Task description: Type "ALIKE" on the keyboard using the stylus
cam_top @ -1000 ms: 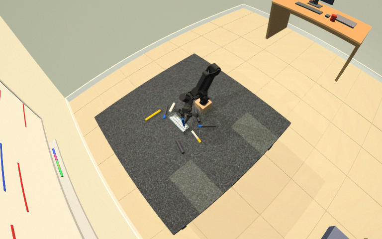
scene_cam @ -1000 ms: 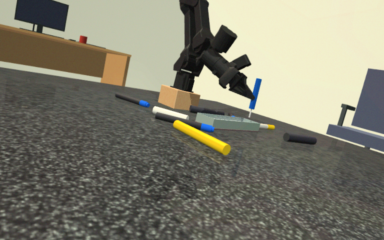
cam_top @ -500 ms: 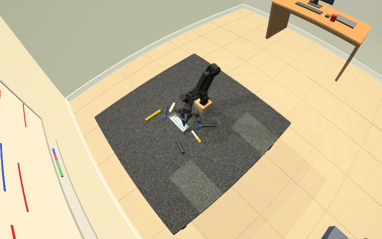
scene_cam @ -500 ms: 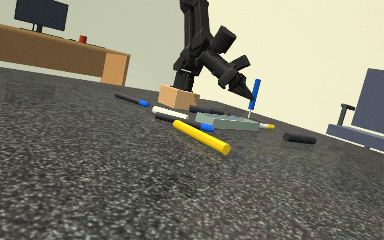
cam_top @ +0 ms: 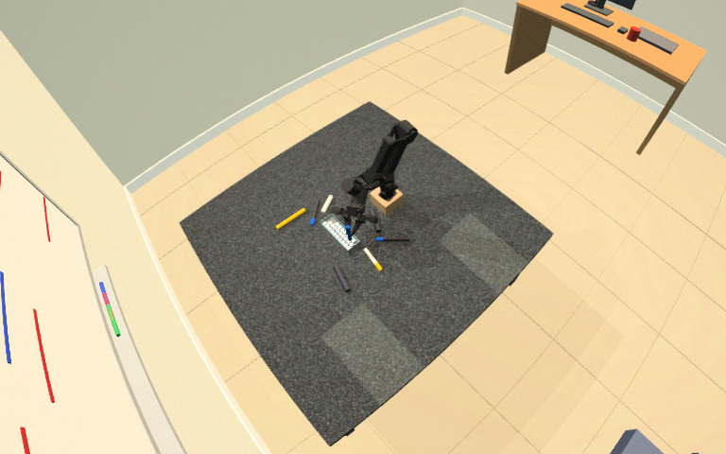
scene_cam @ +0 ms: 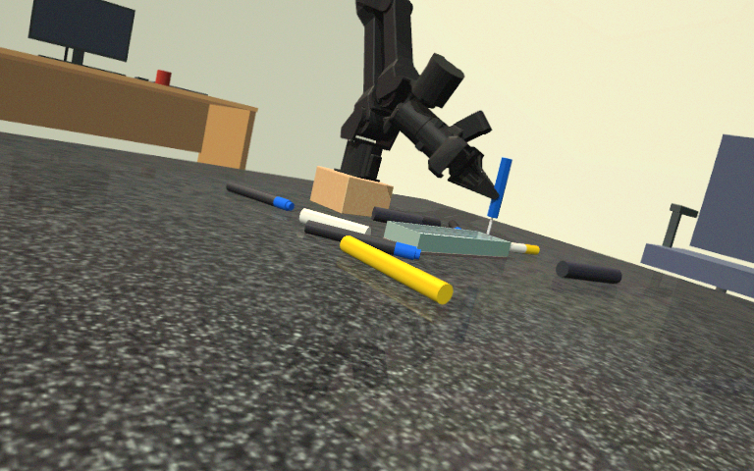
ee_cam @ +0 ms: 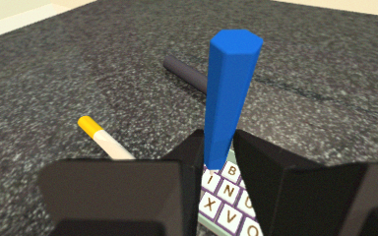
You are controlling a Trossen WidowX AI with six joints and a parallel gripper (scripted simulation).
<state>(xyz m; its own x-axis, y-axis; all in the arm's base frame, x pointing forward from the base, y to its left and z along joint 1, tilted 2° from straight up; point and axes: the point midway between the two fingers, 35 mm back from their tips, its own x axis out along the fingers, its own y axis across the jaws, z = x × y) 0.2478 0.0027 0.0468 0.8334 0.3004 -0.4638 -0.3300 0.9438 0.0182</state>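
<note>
Now: gripper tip 2 cm above the blue stylus. The rest, counted from my gripper tip: white stick: 23 cm to the right, 10 cm behind, 8 cm below; keyboard: 8 cm to the right, 7 cm below, 2 cm behind; white-and-yellow marker: 13 cm to the left, 8 cm below.
</note>
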